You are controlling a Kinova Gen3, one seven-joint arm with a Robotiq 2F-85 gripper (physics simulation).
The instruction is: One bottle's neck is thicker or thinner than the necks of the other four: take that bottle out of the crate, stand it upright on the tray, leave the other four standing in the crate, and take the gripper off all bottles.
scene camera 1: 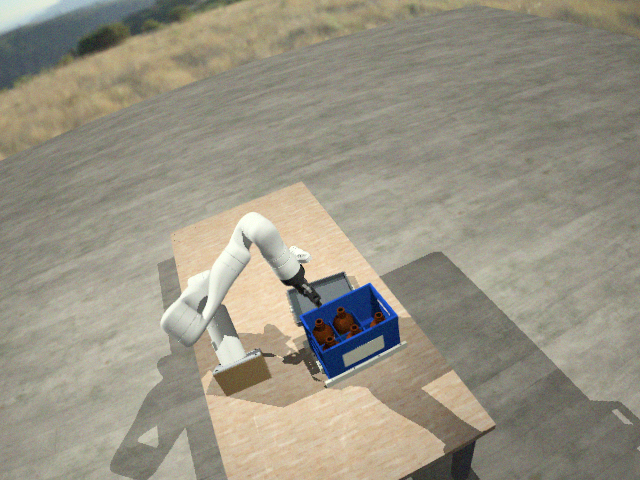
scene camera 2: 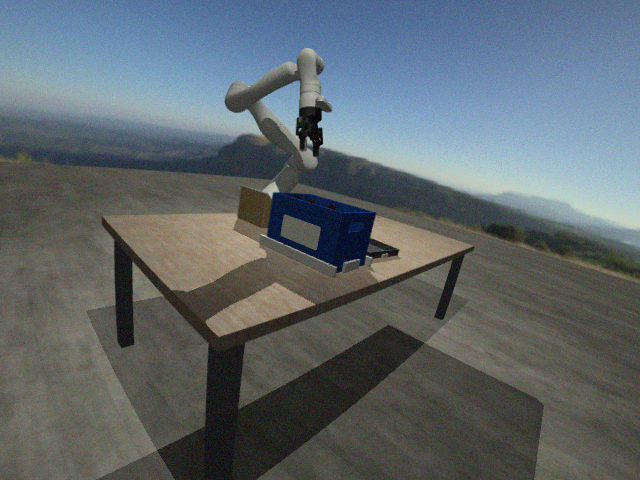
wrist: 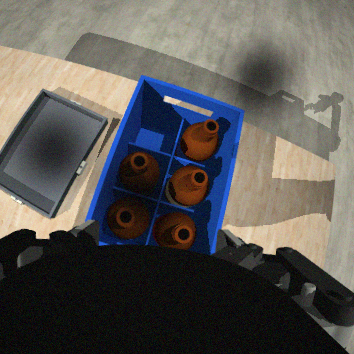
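The blue crate holds brown bottles, all upright. In the wrist view, the right column holds a far bottle, a middle bottle and a near bottle. The left column holds a middle bottle and a near bottle; its far compartment is empty. I cannot tell which neck differs. The grey tray is empty. My gripper is open and empty, pointing down well above the crate, touching no bottle.
The tray lies beside the crate's long side. White strips border the crate's foot on the wooden table. A brown block stands at the arm's base. The crate's walls and inner dividers rise around the bottles.
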